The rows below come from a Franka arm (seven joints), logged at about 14 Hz.
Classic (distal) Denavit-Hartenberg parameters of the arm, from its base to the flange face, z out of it. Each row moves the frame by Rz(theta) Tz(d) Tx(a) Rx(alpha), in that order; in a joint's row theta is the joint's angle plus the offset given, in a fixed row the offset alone. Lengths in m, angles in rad.
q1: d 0.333  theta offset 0  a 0  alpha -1.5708
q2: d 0  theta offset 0  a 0  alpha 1.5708
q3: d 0.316  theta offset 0  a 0.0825  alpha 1.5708
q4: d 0  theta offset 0  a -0.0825  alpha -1.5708
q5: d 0.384  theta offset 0  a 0  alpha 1.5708
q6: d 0  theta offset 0  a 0.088  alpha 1.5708
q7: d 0.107  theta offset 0  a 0  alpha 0
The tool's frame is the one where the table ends.
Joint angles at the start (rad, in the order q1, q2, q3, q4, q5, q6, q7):
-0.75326, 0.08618, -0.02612, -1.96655, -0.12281, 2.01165, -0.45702
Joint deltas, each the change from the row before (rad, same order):
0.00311, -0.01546, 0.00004, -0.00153, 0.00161, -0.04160, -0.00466
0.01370, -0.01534, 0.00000, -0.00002, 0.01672, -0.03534, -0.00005
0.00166, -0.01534, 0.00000, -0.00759, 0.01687, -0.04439, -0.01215
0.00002, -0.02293, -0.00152, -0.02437, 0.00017, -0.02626, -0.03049
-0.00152, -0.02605, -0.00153, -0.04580, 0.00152, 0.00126, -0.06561
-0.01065, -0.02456, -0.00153, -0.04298, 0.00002, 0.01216, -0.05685
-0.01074, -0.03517, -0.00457, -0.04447, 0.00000, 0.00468, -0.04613
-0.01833, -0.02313, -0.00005, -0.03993, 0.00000, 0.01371, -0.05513
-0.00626, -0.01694, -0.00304, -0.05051, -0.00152, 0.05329, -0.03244
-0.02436, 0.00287, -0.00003, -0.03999, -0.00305, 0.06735, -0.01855
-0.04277, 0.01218, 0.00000, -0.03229, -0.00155, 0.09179, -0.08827
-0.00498, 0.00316, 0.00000, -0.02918, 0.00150, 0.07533, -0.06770
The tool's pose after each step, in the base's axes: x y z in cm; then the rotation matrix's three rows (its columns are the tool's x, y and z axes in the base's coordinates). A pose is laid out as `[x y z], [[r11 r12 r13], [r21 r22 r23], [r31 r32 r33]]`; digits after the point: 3 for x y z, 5 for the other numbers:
[39.800 -40.137 43.044], [[0.95833 -0.25629 -0.12614], [-0.26247 -0.96431 -0.03482], [-0.11272 0.06648 -0.99140]]
[39.981 -39.160 43.616], [[0.95847 -0.25342 -0.13078], [-0.25711 -0.96631 -0.01182], [-0.12338 0.04496 -0.99134]]
[39.486 -38.471 43.774], [[0.95682 -0.25053 -0.14743], [-0.24973 -0.96801 0.02425], [-0.14879 0.01361 -0.98877]]
[38.640 -37.823 43.729], [[0.95995 -0.22480 -0.16720], [-0.22061 -0.97439 0.04344], [-0.17269 -0.00482 -0.98496]]
[37.640 -37.083 43.064], [[0.96993 -0.16522 -0.17870], [-0.15721 -0.98585 0.05819], [-0.18579 -0.02834 -0.98218]]
[36.446 -36.802 42.507], [[0.97588 -0.12114 -0.18159], [-0.11093 -0.99167 0.06542], [-0.18800 -0.04370 -0.98120]]
[34.977 -36.447 42.355], [[0.97895 -0.09094 -0.18271], [-0.07884 -0.99425 0.07246], [-0.18825 -0.05653 -0.98049]]
[33.641 -36.372 41.832], [[0.98170 -0.05416 -0.18257], [-0.04030 -0.99608 0.07878], [-0.18612 -0.06998 -0.98003]]
[32.845 -36.128 40.795], [[0.98550 -0.02579 -0.16773], [-0.01472 -0.99765 0.06692], [-0.16906 -0.06348 -0.98356]]
[31.867 -36.729 39.374], [[0.98836 -0.02432 -0.15020], [-0.01660 -0.99849 0.05243], [-0.15124 -0.04932 -0.98727]]
[30.517 -38.199 38.053], [[0.99277 0.02920 -0.11642], [0.03216 -0.99920 0.02364], [-0.11563 -0.02721 -0.99292]]
[30.435 -38.326 37.225], [[0.99166 0.09630 -0.08565], [0.09614 -0.99535 -0.00604], [-0.08583 -0.00224 -0.99631]]

